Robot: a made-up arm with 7 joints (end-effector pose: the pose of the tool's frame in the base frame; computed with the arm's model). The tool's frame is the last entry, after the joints.
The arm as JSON. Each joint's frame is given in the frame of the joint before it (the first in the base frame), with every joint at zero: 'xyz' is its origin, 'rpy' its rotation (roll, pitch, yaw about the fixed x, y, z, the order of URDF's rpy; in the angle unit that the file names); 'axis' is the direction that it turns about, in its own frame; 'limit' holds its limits. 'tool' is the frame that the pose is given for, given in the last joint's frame.
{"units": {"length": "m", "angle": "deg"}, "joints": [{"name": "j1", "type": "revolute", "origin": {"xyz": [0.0, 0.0, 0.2], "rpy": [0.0, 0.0, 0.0]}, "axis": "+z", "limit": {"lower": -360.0, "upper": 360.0}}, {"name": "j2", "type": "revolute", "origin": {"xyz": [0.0, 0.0, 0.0], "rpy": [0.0, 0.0, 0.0]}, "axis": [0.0, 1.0, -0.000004], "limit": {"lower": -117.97, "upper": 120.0}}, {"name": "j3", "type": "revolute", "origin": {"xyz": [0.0, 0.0, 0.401], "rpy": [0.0, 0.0, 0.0]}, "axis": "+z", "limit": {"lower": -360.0, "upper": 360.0}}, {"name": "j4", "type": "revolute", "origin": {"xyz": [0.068, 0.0, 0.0], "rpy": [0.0, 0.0, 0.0]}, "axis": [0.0, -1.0, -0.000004], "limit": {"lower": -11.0, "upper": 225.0}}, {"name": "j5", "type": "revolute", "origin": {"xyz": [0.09, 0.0, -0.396], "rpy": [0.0, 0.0, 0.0]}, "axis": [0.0, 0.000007, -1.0], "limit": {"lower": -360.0, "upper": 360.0}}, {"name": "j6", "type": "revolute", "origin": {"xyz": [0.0, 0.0, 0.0], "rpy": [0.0, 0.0, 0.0]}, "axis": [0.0, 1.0, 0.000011], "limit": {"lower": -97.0, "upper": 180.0}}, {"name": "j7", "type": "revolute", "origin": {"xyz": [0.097, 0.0, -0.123], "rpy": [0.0, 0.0, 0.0]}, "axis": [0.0, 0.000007, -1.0], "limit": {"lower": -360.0, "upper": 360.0}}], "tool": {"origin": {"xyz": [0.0, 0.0, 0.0], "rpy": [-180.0, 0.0, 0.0]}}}
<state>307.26 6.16 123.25 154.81 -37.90 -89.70 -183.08</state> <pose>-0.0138 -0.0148 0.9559 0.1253 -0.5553 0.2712 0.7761</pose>
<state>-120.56 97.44 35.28 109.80 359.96 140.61 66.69</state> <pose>0.0029 -0.4838 -0.2086 -0.2265 0.4312 0.6892 0.5365</pose>
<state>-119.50 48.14 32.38 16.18 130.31 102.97 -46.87</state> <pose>0.1659 -0.2960 0.0141 0.2075 0.5907 -0.3900 0.6752</pose>
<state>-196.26 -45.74 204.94 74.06 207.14 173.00 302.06</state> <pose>0.6345 -0.0597 0.2803 0.2747 -0.0348 -0.6578 0.7004</pose>
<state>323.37 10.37 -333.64 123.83 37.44 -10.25 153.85</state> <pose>0.4776 -0.2238 0.9506 0.1705 0.4557 -0.0053 0.8736</pose>
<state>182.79 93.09 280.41 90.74 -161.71 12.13 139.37</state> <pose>-0.4530 0.5690 0.0464 -0.2458 0.7077 0.6604 0.0508</pose>
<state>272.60 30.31 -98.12 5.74 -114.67 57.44 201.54</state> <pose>-0.2302 0.1232 0.1286 -0.4972 -0.5129 -0.3104 0.6272</pose>
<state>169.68 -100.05 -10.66 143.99 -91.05 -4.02 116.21</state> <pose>0.8846 -0.2104 0.3560 0.1064 0.5181 0.0566 0.8468</pose>
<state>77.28 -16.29 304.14 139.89 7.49 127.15 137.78</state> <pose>0.2986 -0.0347 0.9012 -0.5400 0.8033 0.1220 0.2193</pose>
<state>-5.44 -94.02 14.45 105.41 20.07 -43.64 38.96</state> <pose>-0.7579 0.1228 0.5559 0.4258 -0.2532 -0.7378 0.4585</pose>
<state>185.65 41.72 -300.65 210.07 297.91 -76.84 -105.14</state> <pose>-0.2478 0.1122 0.8043 -0.3937 0.1553 -0.8066 0.4126</pose>
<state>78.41 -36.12 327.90 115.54 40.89 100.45 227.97</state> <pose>0.1901 -0.0067 0.9534 0.1580 -0.7985 -0.5773 0.0653</pose>
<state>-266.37 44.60 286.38 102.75 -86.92 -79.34 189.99</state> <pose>0.2717 0.5842 0.4390 -0.9001 -0.0642 0.0603 0.4266</pose>
